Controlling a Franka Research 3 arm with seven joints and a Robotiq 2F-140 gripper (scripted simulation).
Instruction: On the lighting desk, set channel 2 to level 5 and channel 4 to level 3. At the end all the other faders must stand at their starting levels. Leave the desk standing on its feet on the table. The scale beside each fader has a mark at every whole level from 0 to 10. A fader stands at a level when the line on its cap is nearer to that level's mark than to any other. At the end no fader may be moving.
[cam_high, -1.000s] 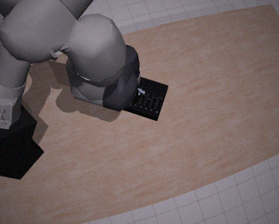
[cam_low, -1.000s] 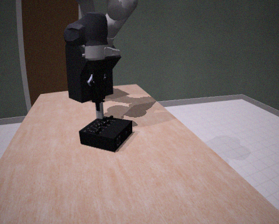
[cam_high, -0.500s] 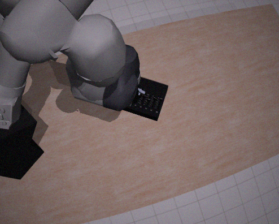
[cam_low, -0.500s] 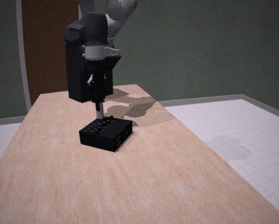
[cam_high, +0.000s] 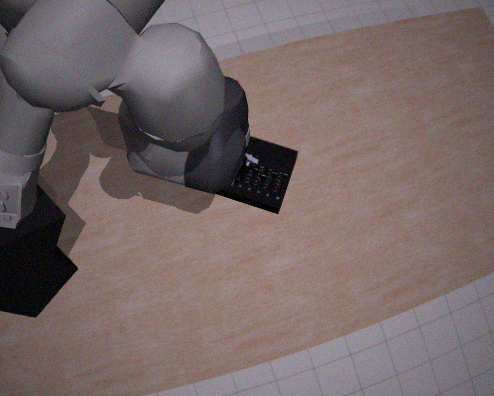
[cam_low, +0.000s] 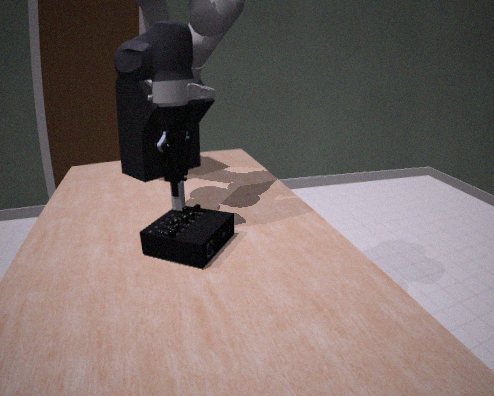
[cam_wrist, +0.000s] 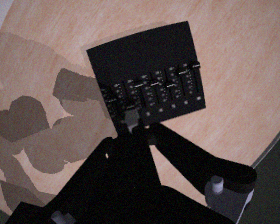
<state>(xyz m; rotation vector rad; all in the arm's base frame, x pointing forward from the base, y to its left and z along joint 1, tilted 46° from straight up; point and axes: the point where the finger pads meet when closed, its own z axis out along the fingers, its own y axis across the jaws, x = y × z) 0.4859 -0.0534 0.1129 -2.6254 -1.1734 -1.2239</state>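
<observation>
Right now the fader cap is 40 mm to the left of my hand and 30 mm below it.
</observation>
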